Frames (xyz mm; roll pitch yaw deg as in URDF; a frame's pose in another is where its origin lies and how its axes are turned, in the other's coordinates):
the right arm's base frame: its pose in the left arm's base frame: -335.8 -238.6 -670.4 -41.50 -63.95 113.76
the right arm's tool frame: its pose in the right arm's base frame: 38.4 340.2 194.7 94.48 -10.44 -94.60
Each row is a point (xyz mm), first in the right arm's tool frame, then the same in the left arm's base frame.
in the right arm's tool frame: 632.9 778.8 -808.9
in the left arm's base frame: -673.8 -987.5 426.1
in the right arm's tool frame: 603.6 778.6 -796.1
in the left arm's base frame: -697.1 -978.7 406.0
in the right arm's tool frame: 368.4 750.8 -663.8
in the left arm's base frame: -867.2 -895.9 211.5
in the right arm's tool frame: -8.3 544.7 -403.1
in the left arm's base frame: -1053.5 -642.0 -179.8
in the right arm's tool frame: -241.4 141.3 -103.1
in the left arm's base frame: -1014.1 -295.5 -610.4
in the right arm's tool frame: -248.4 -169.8 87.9
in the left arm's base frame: -840.8 -89.7 -857.3
